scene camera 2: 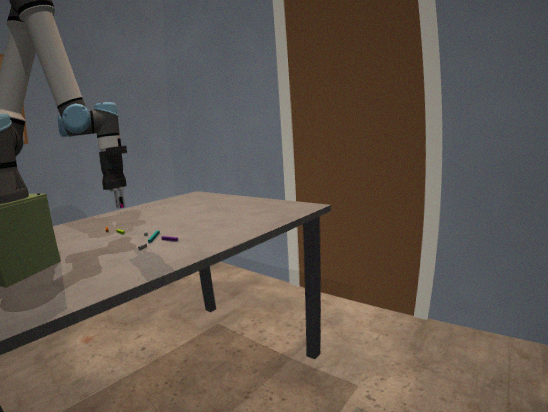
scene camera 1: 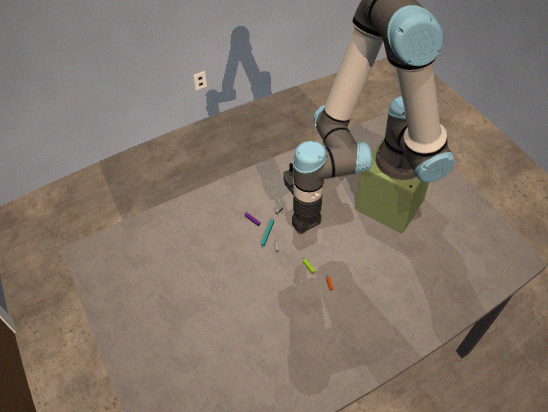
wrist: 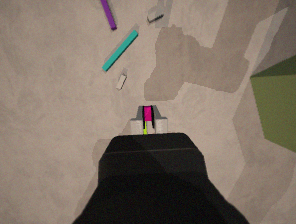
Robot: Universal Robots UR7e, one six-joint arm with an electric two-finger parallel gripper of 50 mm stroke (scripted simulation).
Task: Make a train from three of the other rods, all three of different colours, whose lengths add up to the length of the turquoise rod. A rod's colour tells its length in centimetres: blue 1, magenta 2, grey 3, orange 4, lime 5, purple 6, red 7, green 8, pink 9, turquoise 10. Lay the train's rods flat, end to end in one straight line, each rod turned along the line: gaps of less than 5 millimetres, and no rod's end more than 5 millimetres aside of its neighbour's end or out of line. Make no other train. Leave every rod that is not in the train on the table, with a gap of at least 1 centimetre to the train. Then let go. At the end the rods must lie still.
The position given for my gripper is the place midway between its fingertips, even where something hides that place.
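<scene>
You can see my gripper (scene camera 2: 120, 207) from here, and the wrist view has my gripper (wrist: 147, 112) as well.
</scene>
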